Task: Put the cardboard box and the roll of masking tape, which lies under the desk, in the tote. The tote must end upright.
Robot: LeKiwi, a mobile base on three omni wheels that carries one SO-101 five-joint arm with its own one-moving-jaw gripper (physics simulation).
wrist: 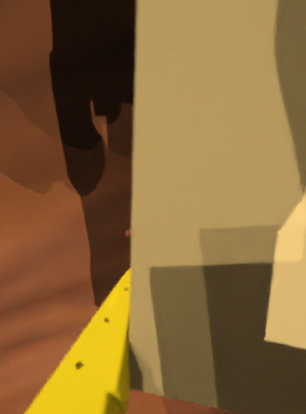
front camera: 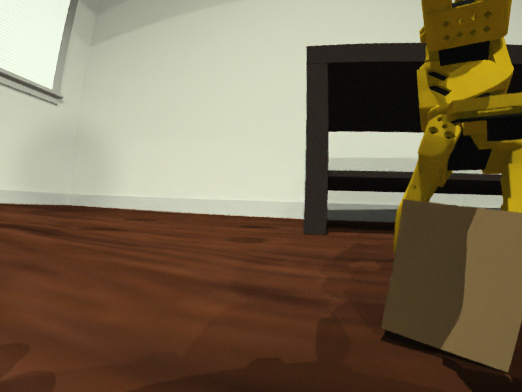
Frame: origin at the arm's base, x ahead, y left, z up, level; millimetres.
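Seen in the pictures: hand, tool point: [wrist: 149, 272].
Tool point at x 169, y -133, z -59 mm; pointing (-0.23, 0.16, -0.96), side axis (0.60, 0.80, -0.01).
A point is followed by its place in that frame.
The cardboard box [front camera: 432, 280] {x 139, y -67, z -59 mm} [wrist: 200, 150] is at the lower right in the front view, turned and a little tilted, with dark shadow under its lower edge. It fills the middle and right of the wrist view. My yellow gripper [front camera: 454, 240] is shut on the box. One jaw runs down along the box's left edge in the front view, and the other goes down behind its top right. In the wrist view one notched jaw [wrist: 95, 345] lies against the box's left side; the other jaw is hidden or out of view. The tape roll and the tote do not show.
A dark desk [front camera: 316, 150] {x 595, y -117, z 97 mm} stands behind the arm against the pale wall [front camera: 200, 125] {x 1552, y 399, z 457 mm}, with a leg at its left end and a low crossbar. A window [front camera: 32, 40] {x 1406, y 1643, z 1050 mm} is at the upper left. The brown wooden floor [front camera: 175, 290] {x 206, y 54, z -89 mm} shows shadows of the arm.
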